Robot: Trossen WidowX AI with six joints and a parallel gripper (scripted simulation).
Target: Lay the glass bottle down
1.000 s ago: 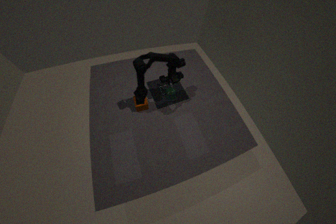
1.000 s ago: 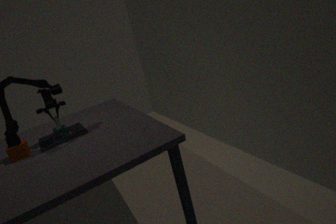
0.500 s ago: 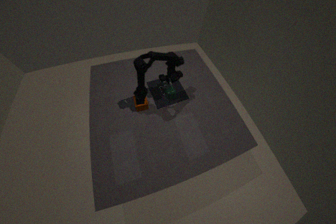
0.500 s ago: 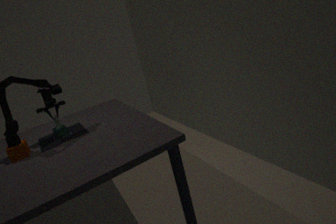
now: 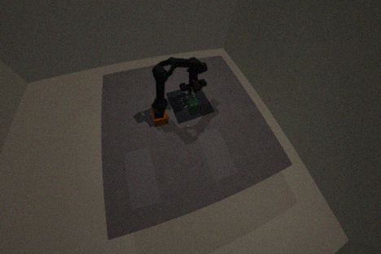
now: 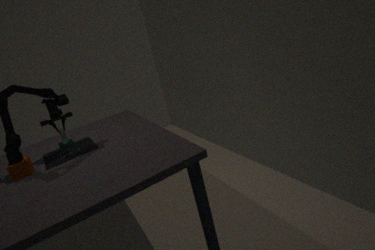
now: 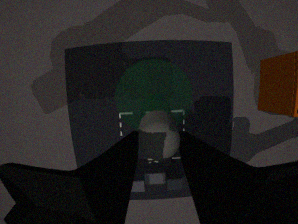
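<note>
The dark mat is 15 cm below my gripper tip, 3 cm to the left of it and 1 cm behind it. Round my gripper tip: glass bottle 5 cm below, 2 cm to the right.
</note>
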